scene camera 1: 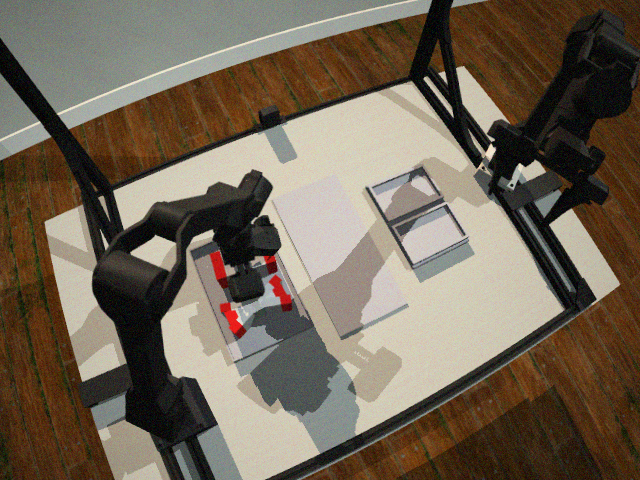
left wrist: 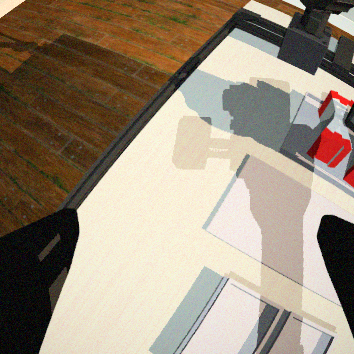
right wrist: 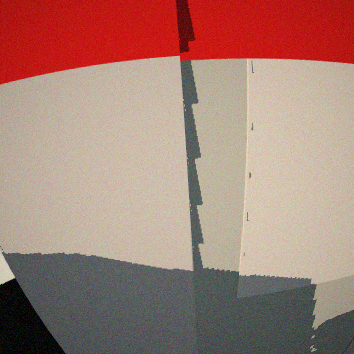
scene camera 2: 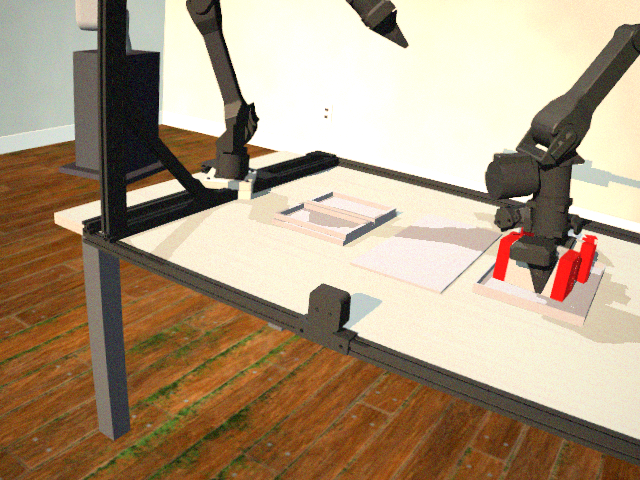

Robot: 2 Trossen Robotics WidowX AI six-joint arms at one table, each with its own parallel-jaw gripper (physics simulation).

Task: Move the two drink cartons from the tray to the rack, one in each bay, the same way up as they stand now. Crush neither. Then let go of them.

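Places are measured from the left arm's base along level axes (x ahead, y left, z up), in centimetres.
Pixels of known places: left gripper, fingertip midpoint: (scene camera 1: 515,211) (left wrist: 203,225) (scene camera 2: 404,45); right gripper, fingertip midpoint: (scene camera 2: 544,286); left arm's base, origin of the base link: (scene camera 2: 230,175); right arm's base, origin of the base link: (scene camera 1: 170,413) (left wrist: 310,27).
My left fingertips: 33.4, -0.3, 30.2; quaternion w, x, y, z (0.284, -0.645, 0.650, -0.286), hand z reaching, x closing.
For each thing: its middle in the pictures, then the offset to it from my left fingertips, as dx, dy, dz. "pt": a spot on its surface instead.
- tray, body centre: (scene camera 2: 544,277) (scene camera 1: 248,287) (left wrist: 347,150) +24.6, -33.5, -33.0
- pale surface, surface spot: (right wrist: 100,175) pt +17.7, -35.8, -26.4
- carton, body centre: (scene camera 2: 555,251) (scene camera 1: 257,307) (left wrist: 332,127) +27.5, -29.0, -29.8
- two-bay rack, body centre: (scene camera 2: 337,215) (scene camera 1: 417,212) -10.4, -12.2, -32.8
- small black block, surface spot: (scene camera 2: 329,307) (scene camera 1: 264,111) pt -12.2, -55.9, -29.9
Two red-and-white cartons stand in the tray (scene camera 1: 242,347) (scene camera 2: 516,298). The one farther back in scene camera 1 (scene camera 1: 218,266) (scene camera 2: 566,273) is partly hidden by my right gripper (scene camera 1: 245,280) (scene camera 2: 540,276), which is low over it, open part way. One finger shows beside its pale face in scene camera 2. A carton's red band and pale surface (right wrist: 100,175) fill much of the right wrist view. The other carton (scene camera 1: 283,297) (scene camera 2: 587,258) (left wrist: 330,145) has a pinched white top. The two-bay rack (scene camera 1: 418,211) (scene camera 2: 310,232) (left wrist: 274,332) holds no carton. My left gripper (scene camera 1: 520,205) (left wrist: 203,225) is open, high above the table.
A flat pale panel (scene camera 1: 320,227) (scene camera 2: 413,258) (left wrist: 225,215) lies between tray and rack. A small black block (scene camera 1: 269,116) (scene camera 2: 329,307) stands at the table's edge. Black frame posts (scene camera 1: 431,46) (scene camera 2: 112,118) rise from the table frame.
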